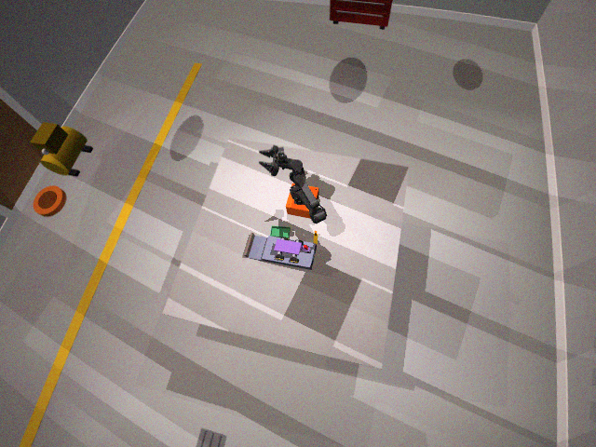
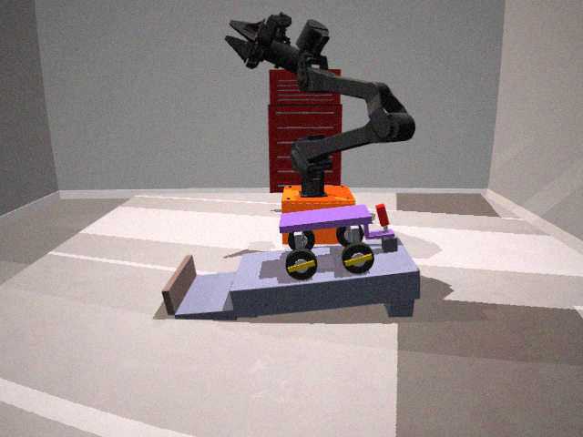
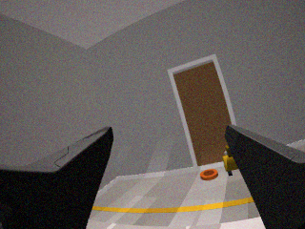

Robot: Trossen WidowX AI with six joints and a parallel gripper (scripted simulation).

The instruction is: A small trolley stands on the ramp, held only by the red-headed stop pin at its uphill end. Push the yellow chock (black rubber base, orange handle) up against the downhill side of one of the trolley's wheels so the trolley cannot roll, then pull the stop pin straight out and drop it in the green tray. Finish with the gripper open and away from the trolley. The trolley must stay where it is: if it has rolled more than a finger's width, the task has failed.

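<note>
Right now my gripper tip is 240 mm short of the yellow chock, 320 mm to the right of it and 480 mm above it. Round my gripper tip: purple trolley (360 mm ahead, 180 mm to the left, 390 mm below); then green tray (220 mm ahead, 90 mm to the left, 510 mm below); then red-headed stop pin (350 mm ahead, 280 mm to the left, 370 mm below).
</note>
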